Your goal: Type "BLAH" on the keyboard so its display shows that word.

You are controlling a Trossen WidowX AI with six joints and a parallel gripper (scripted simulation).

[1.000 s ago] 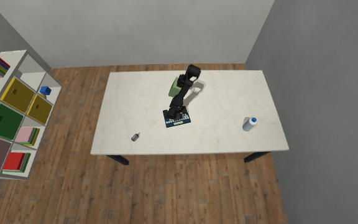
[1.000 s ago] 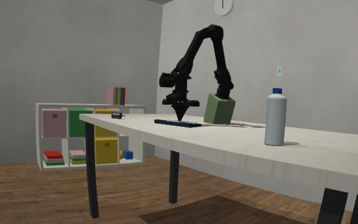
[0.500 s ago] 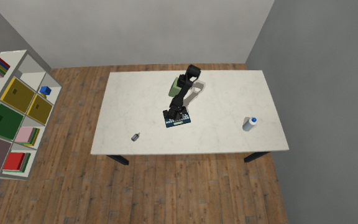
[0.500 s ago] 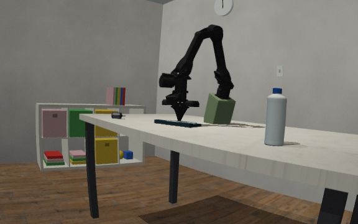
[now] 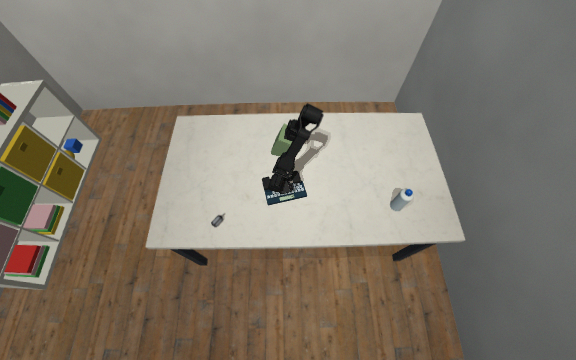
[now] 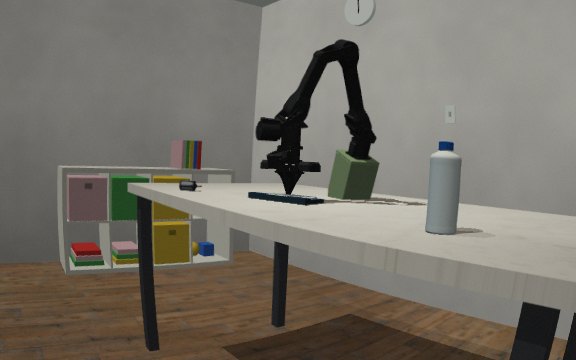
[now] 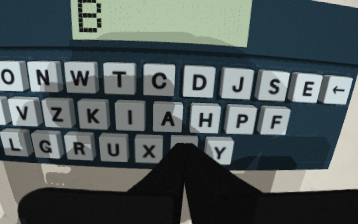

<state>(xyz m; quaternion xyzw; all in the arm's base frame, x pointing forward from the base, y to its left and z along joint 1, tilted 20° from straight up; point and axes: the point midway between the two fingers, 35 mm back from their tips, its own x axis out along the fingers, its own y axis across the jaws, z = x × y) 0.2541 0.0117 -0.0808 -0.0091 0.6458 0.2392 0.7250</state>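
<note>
My gripper is now 60 mm short of the left-arrow key, 60 mm to the left of it and 30 mm above it. Also, from my hand: dark grey object: 220 mm ahead, 290 mm to the right, 30 mm below; then white bottle: 20 mm ahead, 610 mm to the left, 30 mm above.
</note>
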